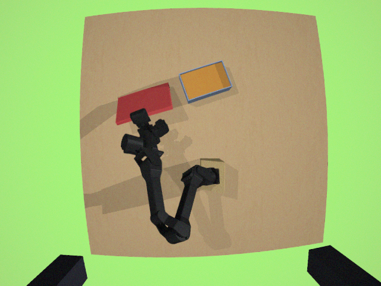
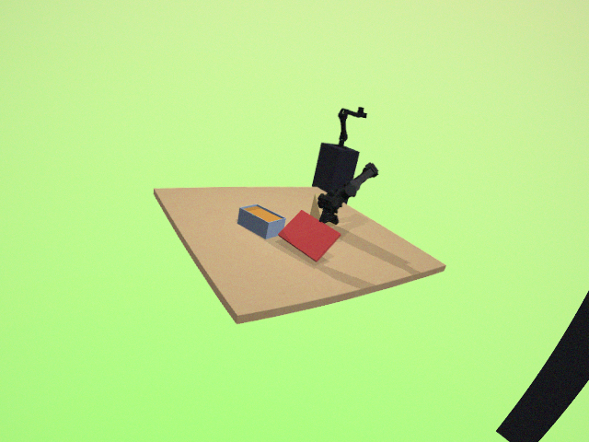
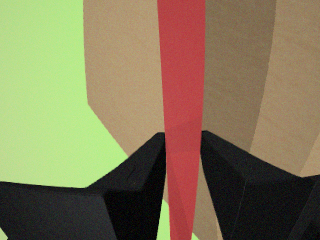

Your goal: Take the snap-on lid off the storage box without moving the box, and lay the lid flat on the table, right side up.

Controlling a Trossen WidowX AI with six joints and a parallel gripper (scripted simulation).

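My gripper tip is now 6 cm short of the lid, 5 cm above it and 1 cm to the right of it. From my gripper tip the other things lie so: storage box 27 cm to the right, 15 cm ahead, 10 cm below.
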